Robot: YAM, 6 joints.
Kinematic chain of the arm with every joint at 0, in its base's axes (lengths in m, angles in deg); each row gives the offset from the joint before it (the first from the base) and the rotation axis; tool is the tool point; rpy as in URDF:
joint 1: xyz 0 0 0.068 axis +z
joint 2: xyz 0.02 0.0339 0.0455 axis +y
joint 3: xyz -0.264 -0.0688 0 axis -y
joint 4: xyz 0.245 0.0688 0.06 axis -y
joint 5: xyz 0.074 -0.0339 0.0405 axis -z
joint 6: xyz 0.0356 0 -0.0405 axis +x
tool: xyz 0 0 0 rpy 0 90 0
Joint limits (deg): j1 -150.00..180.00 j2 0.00..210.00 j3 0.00..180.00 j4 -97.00..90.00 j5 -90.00..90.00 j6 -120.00..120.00
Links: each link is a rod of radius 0.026 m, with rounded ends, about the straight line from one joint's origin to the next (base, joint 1, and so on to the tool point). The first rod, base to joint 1, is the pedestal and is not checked.
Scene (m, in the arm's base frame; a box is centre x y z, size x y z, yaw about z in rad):
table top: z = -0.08
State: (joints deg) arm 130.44 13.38 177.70 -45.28 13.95 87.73
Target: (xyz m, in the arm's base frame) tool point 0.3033 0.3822 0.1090
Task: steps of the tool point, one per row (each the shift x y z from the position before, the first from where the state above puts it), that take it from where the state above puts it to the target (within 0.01 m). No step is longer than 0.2 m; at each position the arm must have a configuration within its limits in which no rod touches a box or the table.
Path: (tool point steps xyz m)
1: -0.1084 0.0211 0.1653
2: -0.1120 0.0872 0.1285
3: -0.0872 0.1409 0.0780
4: -0.0423 0.1705 0.0201
5: 0.0101 0.1689 -0.0381
6: 0.0558 0.1374 -0.0896
7: 0.0830 0.0834 -0.1285
8: 0.0848 0.0196 -0.1506
9: 0.0616 -0.0401 -0.1540

